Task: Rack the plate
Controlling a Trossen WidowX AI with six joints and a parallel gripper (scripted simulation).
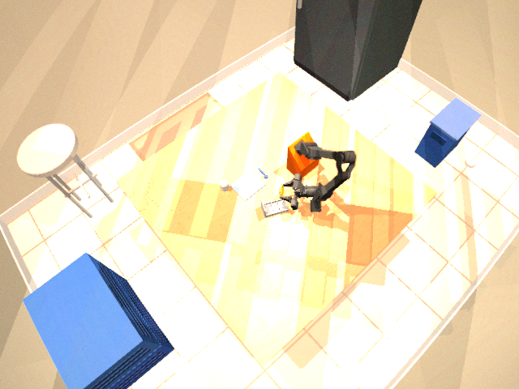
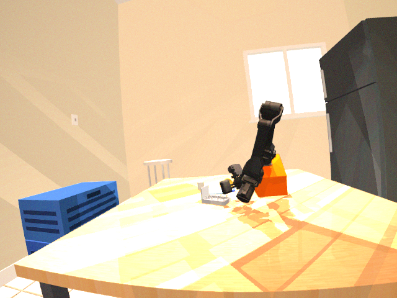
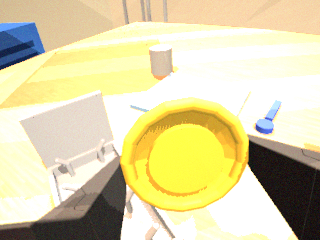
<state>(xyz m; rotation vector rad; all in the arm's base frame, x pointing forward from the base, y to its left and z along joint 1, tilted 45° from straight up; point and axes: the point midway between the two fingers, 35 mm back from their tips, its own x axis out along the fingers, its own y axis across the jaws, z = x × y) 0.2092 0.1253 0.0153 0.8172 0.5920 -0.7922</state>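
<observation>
My gripper tip is 60 mm short of the grey dish rack, 60 mm above it and 20 mm to the right of it. Round my gripper tip: small white cup 260 mm to the right, 170 mm ahead, 60 mm below; blue spoon 180 mm to the right, 80 mm below, 40 mm behind; yellow plate 10 mm to the left.
</observation>
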